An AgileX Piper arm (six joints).
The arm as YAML. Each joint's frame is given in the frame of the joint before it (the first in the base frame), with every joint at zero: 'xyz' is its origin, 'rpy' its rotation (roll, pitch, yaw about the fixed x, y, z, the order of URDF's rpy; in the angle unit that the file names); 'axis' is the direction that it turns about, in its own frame. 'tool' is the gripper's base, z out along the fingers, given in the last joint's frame.
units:
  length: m
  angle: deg
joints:
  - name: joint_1
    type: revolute
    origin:
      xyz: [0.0, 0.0, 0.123]
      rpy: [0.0, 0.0, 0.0]
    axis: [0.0, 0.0, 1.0]
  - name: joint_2
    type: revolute
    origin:
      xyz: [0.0, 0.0, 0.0]
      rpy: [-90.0, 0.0, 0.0]
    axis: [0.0, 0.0, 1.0]
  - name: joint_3
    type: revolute
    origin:
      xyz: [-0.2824, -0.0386, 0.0]
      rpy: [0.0, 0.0, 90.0]
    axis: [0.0, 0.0, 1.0]
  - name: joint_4
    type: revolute
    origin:
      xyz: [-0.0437, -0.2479, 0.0]
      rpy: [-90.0, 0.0, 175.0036]
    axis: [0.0, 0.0, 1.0]
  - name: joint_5
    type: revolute
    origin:
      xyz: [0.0, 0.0, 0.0]
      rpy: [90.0, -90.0, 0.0]
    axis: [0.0, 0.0, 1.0]
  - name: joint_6
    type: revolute
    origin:
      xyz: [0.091, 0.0, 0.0]
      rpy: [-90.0, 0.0, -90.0]
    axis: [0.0, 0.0, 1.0]
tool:
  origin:
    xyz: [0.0, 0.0, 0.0]
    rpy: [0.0, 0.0, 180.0]
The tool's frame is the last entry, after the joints.
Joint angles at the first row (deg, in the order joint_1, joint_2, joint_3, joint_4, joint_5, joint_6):
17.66, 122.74, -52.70, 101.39, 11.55, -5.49
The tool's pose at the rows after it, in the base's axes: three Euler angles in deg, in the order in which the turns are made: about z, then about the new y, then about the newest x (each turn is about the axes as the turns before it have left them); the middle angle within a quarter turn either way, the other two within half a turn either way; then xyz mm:
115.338 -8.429 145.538 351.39 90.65 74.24
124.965 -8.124 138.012 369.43 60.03 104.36
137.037 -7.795 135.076 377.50 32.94 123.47
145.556 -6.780 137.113 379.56 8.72 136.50
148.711 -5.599 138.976 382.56 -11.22 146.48
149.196 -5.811 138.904 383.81 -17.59 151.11
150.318 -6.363 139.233 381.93 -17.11 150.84
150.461 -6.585 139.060 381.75 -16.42 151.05
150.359 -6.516 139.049 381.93 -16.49 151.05
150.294 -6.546 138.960 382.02 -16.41 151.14
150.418 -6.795 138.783 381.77 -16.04 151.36
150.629 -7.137 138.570 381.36 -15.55 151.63
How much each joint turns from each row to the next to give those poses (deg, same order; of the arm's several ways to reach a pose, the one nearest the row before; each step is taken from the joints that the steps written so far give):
-6.93, -4.32, -1.37, -5.01, 3.59, -8.71
-7.68, -2.39, -3.48, -9.75, 11.19, -2.45
-6.42, -0.18, -4.88, -13.56, 12.93, 0.60
-4.22, 0.00, -4.65, -12.61, 8.71, 2.29
-2.84, 0.00, -3.46, -6.52, 4.33, 1.19
-0.99, 0.00, -1.25, -1.15, 1.83, 0.52
0.00, 0.00, 0.00, -0.83, 1.02, 0.00
0.06, 0.00, 0.00, 0.14, 0.26, 0.00
0.00, 0.00, 0.00, 0.06, -0.11, 0.00
0.00, 0.00, 0.00, 0.12, 0.00, 0.00
0.00, 0.00, 0.00, 0.12, 0.30, 0.00
0.00, 0.00, 0.00, 0.12, 0.42, 0.00

